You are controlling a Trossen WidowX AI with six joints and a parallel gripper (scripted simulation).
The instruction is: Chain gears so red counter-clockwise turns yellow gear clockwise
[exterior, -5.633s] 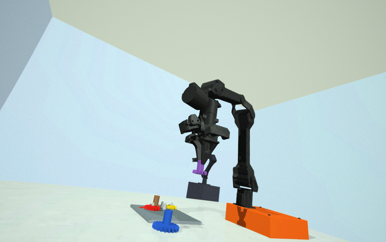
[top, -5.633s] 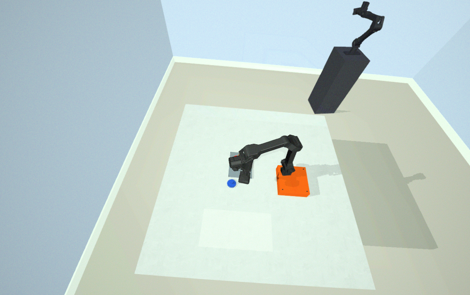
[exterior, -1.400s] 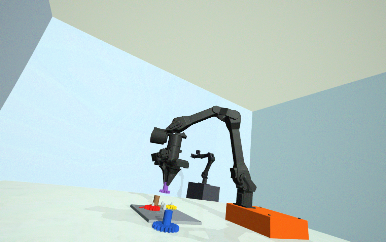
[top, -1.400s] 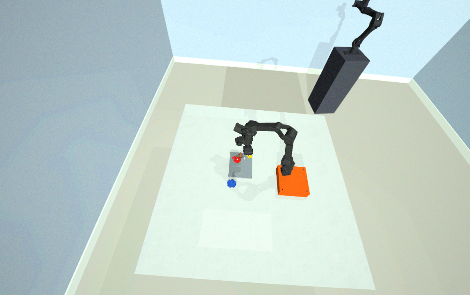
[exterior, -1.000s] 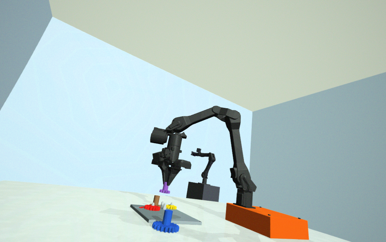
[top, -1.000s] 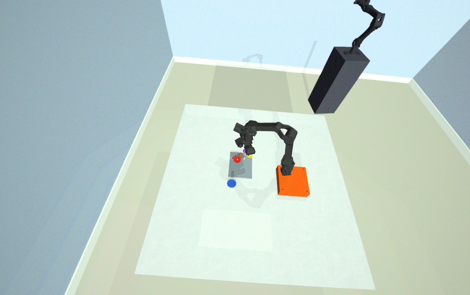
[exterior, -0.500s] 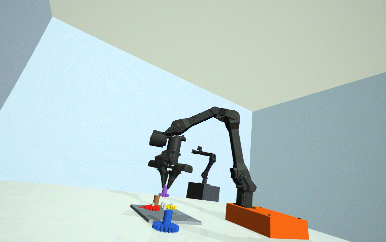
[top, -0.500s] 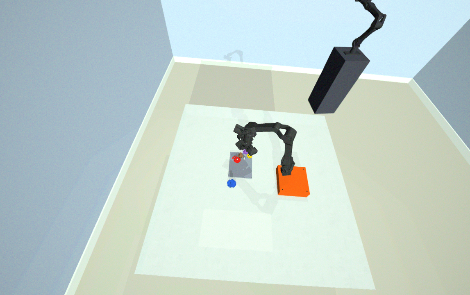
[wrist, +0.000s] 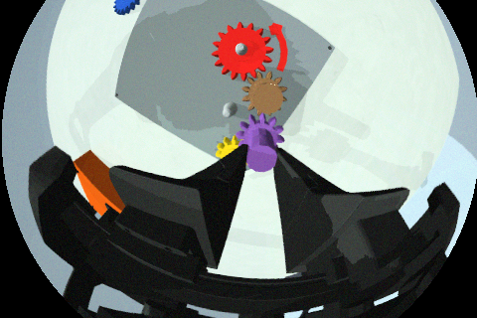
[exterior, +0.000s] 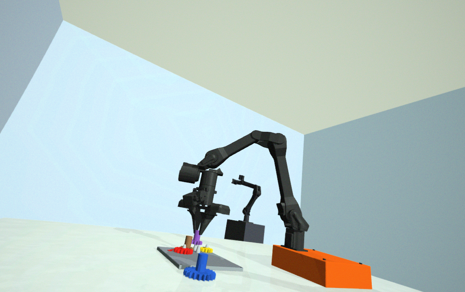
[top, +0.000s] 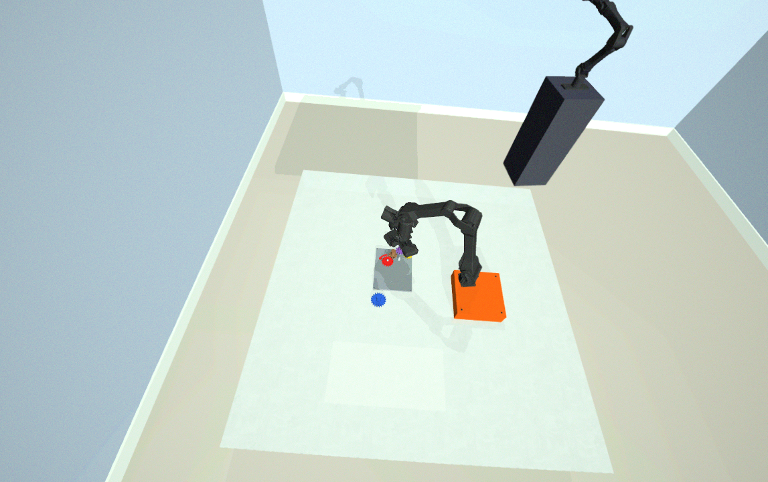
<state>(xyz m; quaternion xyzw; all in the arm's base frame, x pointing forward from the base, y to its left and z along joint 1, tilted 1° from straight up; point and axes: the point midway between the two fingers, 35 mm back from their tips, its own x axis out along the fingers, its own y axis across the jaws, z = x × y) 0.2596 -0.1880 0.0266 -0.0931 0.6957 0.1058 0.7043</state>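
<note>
My gripper tip is 3 cm short of the brown gear, 3 cm above it and 1 cm to the right of it. From my gripper tip the other things lie so: yellow gear 4 cm below, 4 cm behind, 1 cm to the left; purple gear 1 cm below; red gear 6 cm ahead, 4 cm to the left, 4 cm below.
</note>
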